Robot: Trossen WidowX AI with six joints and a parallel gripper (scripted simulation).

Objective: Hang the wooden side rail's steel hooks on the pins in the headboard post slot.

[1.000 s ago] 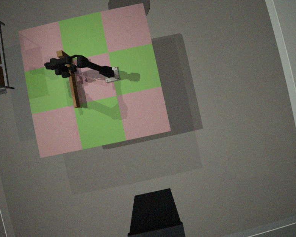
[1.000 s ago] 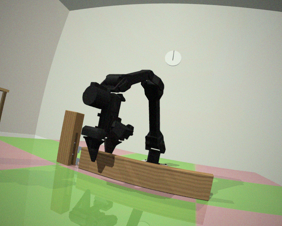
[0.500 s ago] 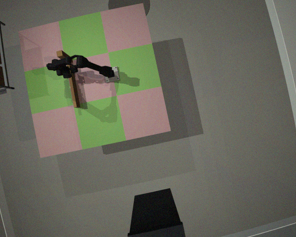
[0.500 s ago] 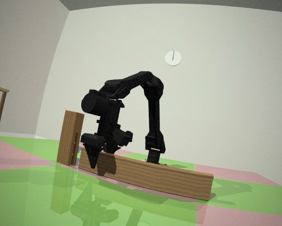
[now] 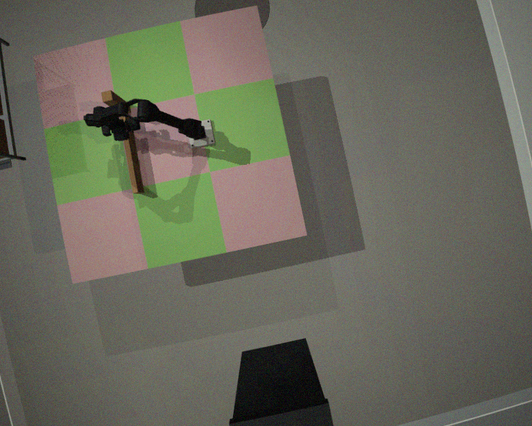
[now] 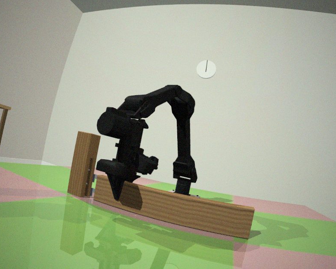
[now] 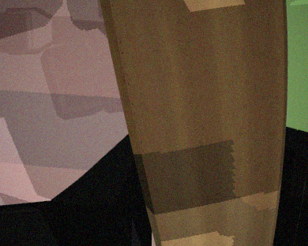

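Right now my gripper tip is 13 cm to the left of the headboard post and 7 cm below it.
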